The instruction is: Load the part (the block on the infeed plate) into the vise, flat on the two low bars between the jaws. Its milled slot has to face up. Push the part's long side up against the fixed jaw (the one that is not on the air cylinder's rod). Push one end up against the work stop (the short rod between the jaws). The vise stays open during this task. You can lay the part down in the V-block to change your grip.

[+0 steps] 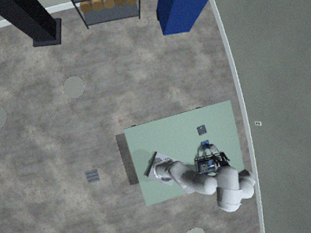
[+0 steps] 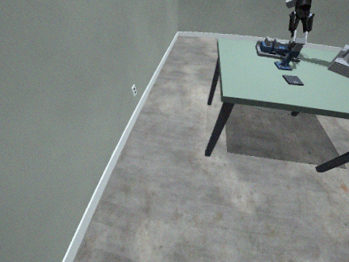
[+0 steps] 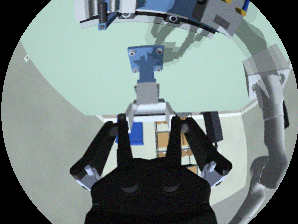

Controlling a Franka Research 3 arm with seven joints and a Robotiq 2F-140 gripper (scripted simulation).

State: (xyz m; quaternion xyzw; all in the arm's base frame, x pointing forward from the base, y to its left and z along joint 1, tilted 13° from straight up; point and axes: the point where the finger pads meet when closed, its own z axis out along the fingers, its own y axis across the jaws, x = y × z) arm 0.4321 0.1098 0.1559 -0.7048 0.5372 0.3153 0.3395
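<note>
The part is 1 cm to the left of my hand and 1 cm below it. Round my hand: vise (19 cm to the right, 13 cm below, 2 cm ahead).
</note>
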